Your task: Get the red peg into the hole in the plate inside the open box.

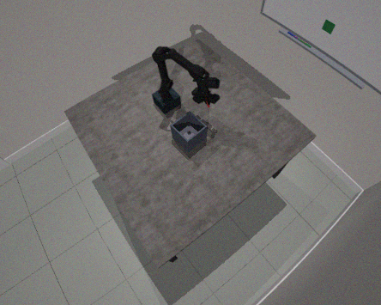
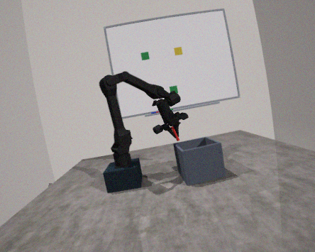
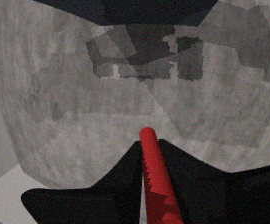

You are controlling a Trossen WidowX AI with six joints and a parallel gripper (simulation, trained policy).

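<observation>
My gripper tip is now 6 cm short of the grey plate, 19 cm to the left of it and 9 cm above it. The rest, counted from my gripper tip: red peg 1 cm behind, 2 cm above.
</observation>
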